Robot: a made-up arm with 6 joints. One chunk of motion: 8 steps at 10 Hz.
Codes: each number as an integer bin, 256 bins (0 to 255) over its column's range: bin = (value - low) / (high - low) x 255, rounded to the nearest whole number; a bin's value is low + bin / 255 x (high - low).
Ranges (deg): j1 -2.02..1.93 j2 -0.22..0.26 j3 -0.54..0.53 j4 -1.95..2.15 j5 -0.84..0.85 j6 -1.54..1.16
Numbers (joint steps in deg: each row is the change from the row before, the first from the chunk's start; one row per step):
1: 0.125 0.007 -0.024 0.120 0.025 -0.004
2: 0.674 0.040 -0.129 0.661 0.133 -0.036
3: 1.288 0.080 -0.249 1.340 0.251 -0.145
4: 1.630 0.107 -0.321 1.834 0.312 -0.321
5: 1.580 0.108 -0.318 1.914 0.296 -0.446
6: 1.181 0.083 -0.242 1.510 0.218 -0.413
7: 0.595 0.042 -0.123 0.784 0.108 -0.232
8: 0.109 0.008 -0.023 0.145 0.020 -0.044
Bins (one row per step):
1: 138 121 123 129 131 145
2: 174 138 98 162 147 142
3: 214 159 69 205 165 132
4: 236 174 52 235 174 115
5: 232 174 53 240 171 103
6: 207 161 71 215 160 106
7: 169 139 99 170 143 124
8: 137 121 123 130 130 141

